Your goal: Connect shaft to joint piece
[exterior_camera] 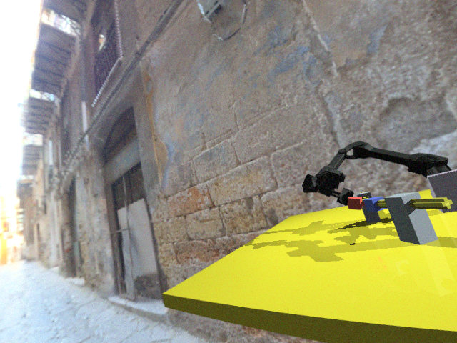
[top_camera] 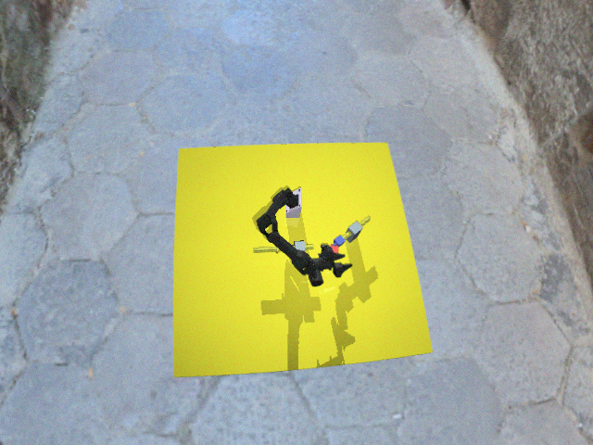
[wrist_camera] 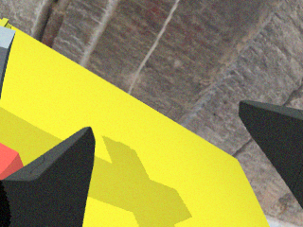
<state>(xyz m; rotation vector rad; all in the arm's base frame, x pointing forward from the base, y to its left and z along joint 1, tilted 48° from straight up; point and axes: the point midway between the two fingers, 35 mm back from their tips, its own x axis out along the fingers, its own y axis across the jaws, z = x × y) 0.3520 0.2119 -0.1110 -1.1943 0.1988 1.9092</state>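
Right now the red joint piece is 7 cm behind my gripper tip, 6 cm to the right of it and 7 cm below it.
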